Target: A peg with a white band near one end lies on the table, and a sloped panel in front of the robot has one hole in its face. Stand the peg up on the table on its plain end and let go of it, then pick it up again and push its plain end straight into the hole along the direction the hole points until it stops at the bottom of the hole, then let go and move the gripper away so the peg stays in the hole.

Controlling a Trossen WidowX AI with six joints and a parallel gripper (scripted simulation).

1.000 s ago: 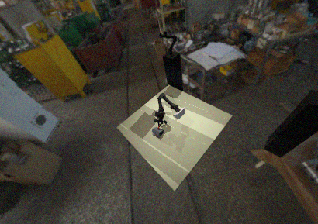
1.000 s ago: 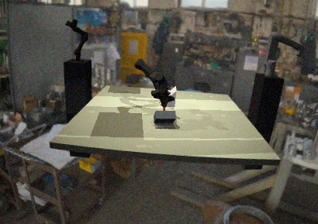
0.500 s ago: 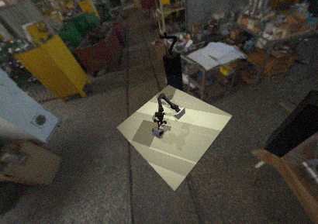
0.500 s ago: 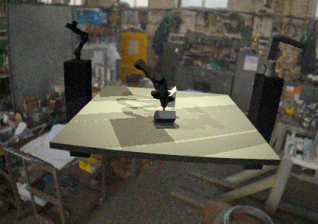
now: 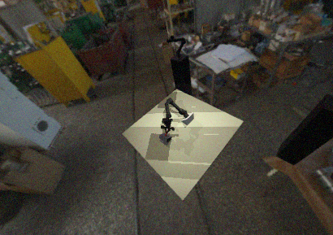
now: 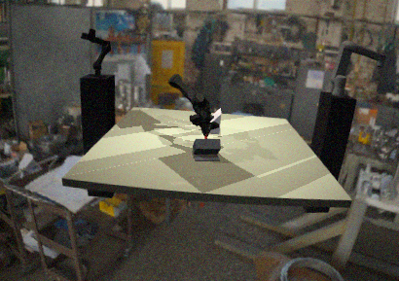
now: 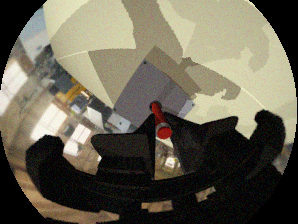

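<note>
My gripper tip is now 50 mm above the sloped panel and 40 mm short of it. Also, from my gripper tip: red peg 10 mm behind, 10 mm above.
</note>
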